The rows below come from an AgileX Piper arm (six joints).
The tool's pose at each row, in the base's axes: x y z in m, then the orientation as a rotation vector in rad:
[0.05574 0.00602 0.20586 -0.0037 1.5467 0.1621]
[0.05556 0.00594 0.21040 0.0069 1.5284 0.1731]
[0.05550 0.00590 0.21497 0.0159 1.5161 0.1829]
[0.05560 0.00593 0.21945 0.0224 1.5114 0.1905]
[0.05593 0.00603 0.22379 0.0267 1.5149 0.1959]
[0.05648 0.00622 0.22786 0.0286 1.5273 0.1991]
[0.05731 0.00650 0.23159 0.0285 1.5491 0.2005]
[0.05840 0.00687 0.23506 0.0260 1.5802 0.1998]
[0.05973 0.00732 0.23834 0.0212 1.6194 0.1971]
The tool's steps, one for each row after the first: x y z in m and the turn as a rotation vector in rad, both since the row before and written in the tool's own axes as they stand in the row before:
[-0.00453 0.00039 -0.00007 -0.0013 -0.0185 0.0131]
[-0.00454 0.00048 0.00014 -0.0012 -0.0124 0.0116]
[-0.00443 0.00057 0.00036 -0.0008 -0.0048 0.0089]
[-0.00426 0.00064 0.00061 -0.0002 0.0035 0.0064]
[-0.00397 0.00069 0.00081 0.0003 0.0124 0.0037]
[-0.00362 0.00072 0.00103 0.0010 0.0218 0.0016]
[-0.00337 0.00074 0.00121 0.0016 0.0311 -0.0009]
[-0.00321 0.00077 0.00135 0.0021 0.0392 -0.0033]

